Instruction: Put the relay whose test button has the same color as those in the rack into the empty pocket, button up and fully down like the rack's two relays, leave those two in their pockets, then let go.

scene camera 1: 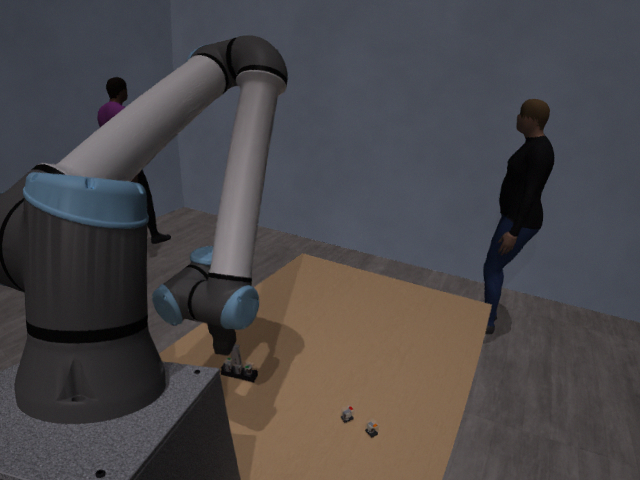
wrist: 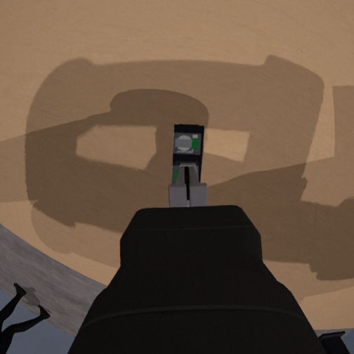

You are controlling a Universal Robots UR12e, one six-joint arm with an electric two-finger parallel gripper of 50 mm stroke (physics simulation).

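Frame: origin at the arm's base, x ahead, y left, z up, level; metres.
Seen in the pictures: gripper, fingertip midpoint: (scene camera 1: 237,363); arm's base at its link origin: (scene camera 1: 94,386).
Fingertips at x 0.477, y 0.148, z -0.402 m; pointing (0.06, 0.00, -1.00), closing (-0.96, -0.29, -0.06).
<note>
Pixels of each thing's top centre, then the offset from my fingertips to it. Level surfaces: height alone.
- black rack at its top centre: (scene camera 1: 238,369) 0.001 m right, 0.002 m ahead, 0.024 m down
- relay with a green button, top centre: (scene camera 1: 248,364) 0.032 m right, 0.008 m ahead, 0.001 m up
- green-button relay at its top centre: (scene camera 1: 227,360) 0.031 m left, 0.004 m back, 0.001 m up
- grey relay body at its top centre: (scene camera 1: 237,362) 0.001 m right, 0.002 m ahead, 0.001 m up
- relay with a red button, top centre: (scene camera 1: 348,409) 0.349 m right, 0.013 m back, 0.003 m down
- relay with an orange button, top centre: (scene camera 1: 373,423) 0.423 m right, 0.031 m back, 0.003 m down
- tan table at its surface level: 0.047 m down
The black rack (scene camera 1: 239,376) (wrist: 189,128) stands on the table under the arm. One relay with a green button (scene camera 1: 248,369) (wrist: 184,143) sits upright in its end pocket. Another green-button relay (scene camera 1: 228,365) is at the other end, hidden in the wrist view. A grey relay body (scene camera 1: 237,369) shows between them; in the wrist view the middle relay's green part (wrist: 175,175) shows beside the fingers, on the opposite side from the end relay's green button. Its seating depth is too small to tell. My gripper (scene camera 1: 237,360) (wrist: 186,176) is shut and empty, fingers close together, over the middle pocket.
A relay with a red button (scene camera 1: 346,414) and a relay with an orange button (scene camera 1: 371,428) stand apart on the tan table (scene camera 1: 392,341), right of the rack. The robot's pedestal (scene camera 1: 155,408) is at the left. Two people stand beyond the table.
</note>
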